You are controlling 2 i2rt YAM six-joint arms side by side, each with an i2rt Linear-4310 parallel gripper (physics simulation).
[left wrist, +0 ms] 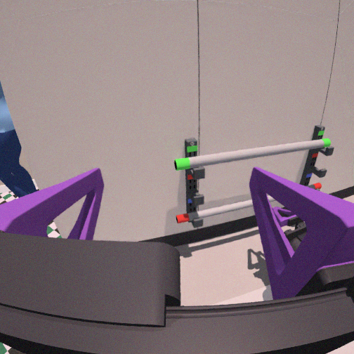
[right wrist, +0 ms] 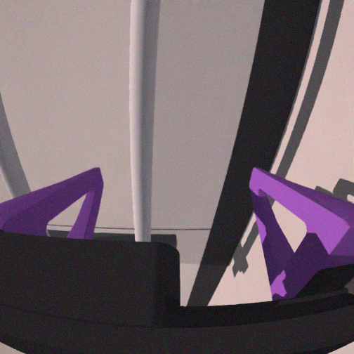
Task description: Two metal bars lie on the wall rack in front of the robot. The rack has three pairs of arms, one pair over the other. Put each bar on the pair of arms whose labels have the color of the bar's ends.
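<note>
The green-ended bar lies on the top arms of the rack, by the green labels. The red-ended bar lies below it on the bottom left arm, by the blue label; its right support is hidden behind a finger. The middle, red-labelled left arm is bare. My left gripper is open and empty, back from the rack. My right gripper is open, with a grey bar, apparently the lower one, showing between its fingers. Its ends are out of that view.
Another grey bar shows at the left edge of the right wrist view. A dark baseboard runs along the wall's foot, below the rack. Part of the right gripper shows through the left gripper's right finger. A blue shape stands at the far left.
</note>
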